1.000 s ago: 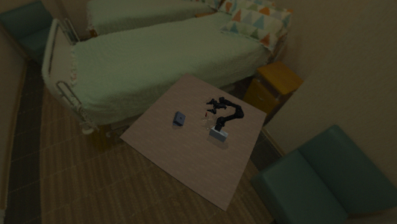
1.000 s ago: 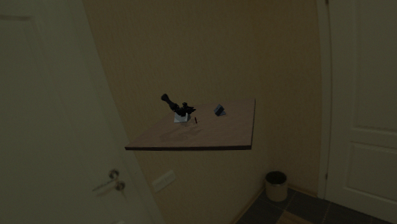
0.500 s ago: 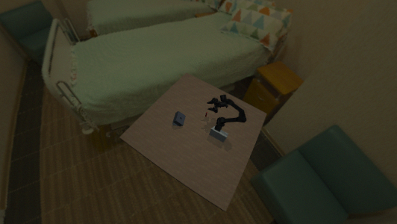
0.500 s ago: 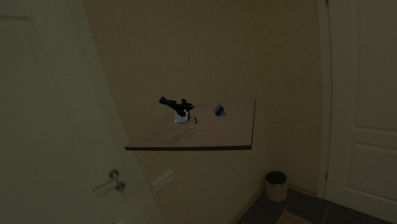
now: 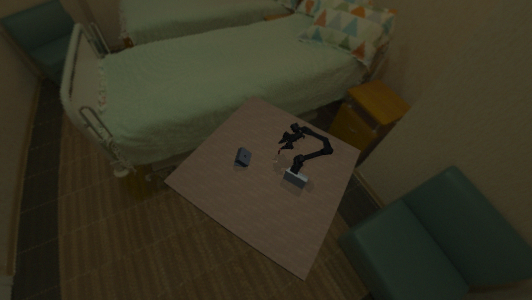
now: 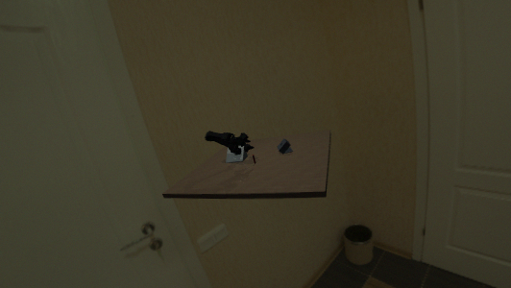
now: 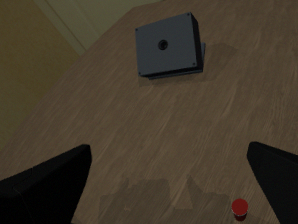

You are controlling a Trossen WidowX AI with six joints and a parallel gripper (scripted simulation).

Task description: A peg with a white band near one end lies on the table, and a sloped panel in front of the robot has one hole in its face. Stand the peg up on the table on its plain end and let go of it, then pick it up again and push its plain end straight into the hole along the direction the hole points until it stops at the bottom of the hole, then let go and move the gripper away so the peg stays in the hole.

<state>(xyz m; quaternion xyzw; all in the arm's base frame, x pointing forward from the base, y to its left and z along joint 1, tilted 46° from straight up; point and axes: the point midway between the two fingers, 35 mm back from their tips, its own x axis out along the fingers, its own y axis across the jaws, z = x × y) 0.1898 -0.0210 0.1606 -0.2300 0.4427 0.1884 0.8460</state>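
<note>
Right now the red peg is 11 cm below my gripper tip and 4 cm to the right of it. Also, from my gripper tip: dark blue sloped panel: 23 cm ahead, 20 cm to the left, 11 cm below.
</note>
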